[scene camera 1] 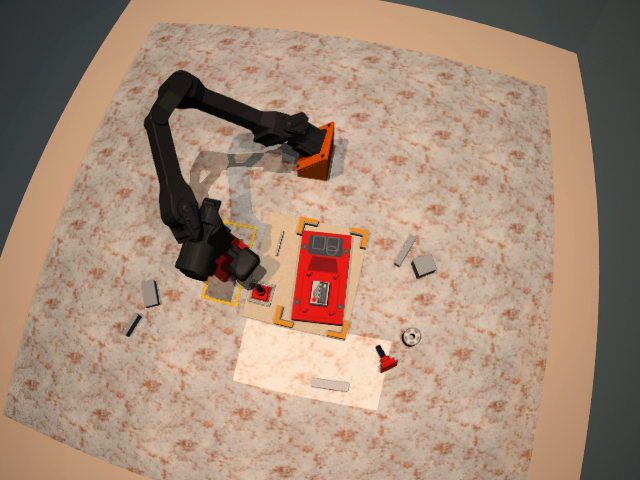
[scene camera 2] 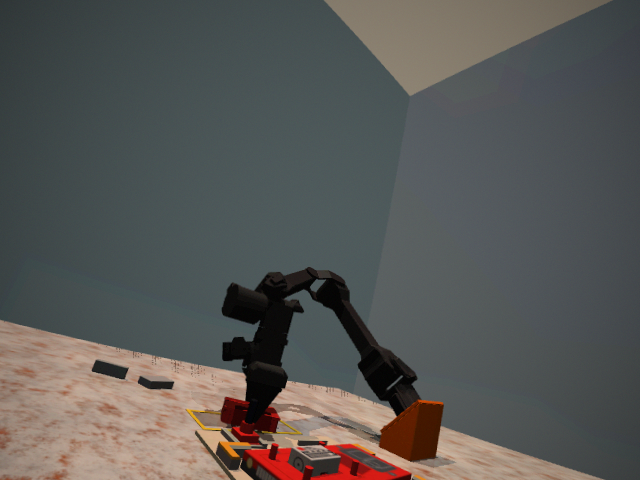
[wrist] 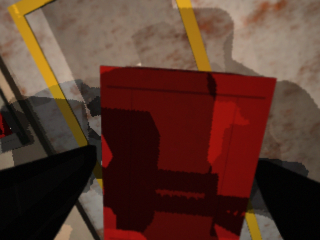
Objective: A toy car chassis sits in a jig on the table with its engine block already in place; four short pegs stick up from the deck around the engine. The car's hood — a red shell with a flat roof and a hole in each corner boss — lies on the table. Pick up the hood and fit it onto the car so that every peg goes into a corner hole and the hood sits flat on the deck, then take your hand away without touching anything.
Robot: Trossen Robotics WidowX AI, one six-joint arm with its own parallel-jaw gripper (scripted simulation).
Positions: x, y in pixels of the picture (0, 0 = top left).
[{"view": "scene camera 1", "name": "my gripper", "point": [225, 257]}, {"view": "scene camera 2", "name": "my gripper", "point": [248, 416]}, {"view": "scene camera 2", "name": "red hood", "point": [234, 411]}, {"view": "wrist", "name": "my gripper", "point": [175, 160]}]
